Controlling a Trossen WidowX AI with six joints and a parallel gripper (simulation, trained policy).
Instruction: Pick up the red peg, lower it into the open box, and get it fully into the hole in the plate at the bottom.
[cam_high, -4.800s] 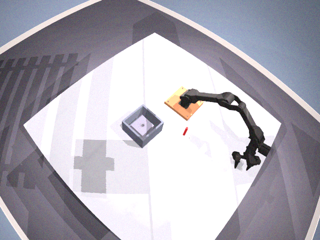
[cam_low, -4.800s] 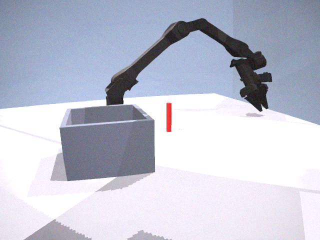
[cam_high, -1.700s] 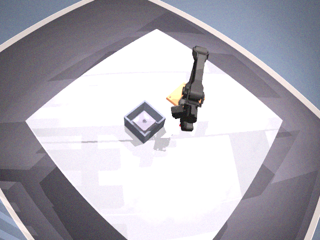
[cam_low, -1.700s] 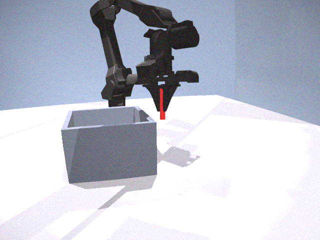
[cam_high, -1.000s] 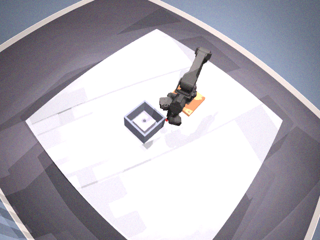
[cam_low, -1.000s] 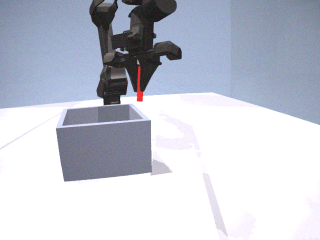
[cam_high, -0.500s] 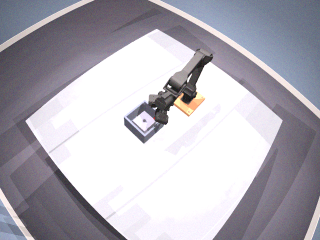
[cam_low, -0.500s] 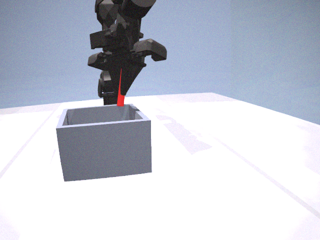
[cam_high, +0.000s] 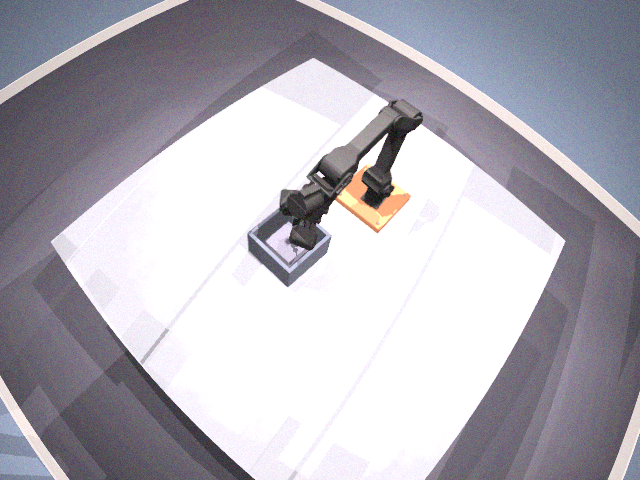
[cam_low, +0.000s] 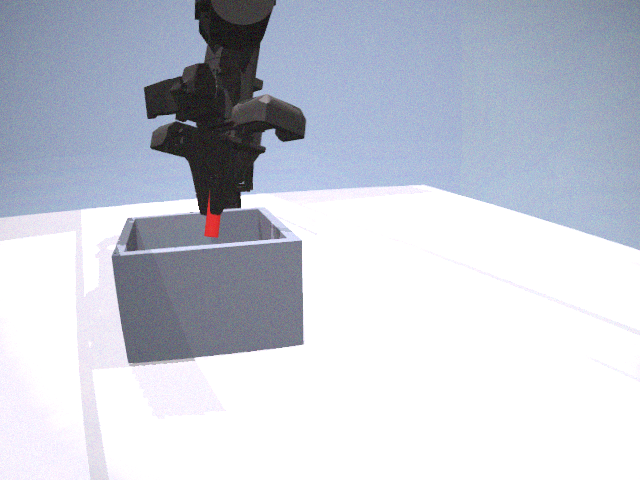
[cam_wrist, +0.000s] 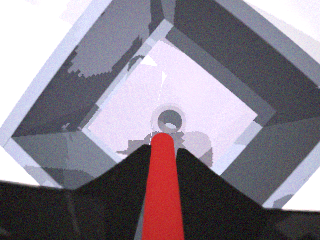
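Right now the red peg is 1 cm behind my gripper tip, 1 cm to the left of it and 2 cm above it. From my gripper tip the other things lie so: plate (1 cm ahead, 1 cm to the right, 6 cm below); grey box (1 cm ahead, 1 cm to the right, 8 cm below).
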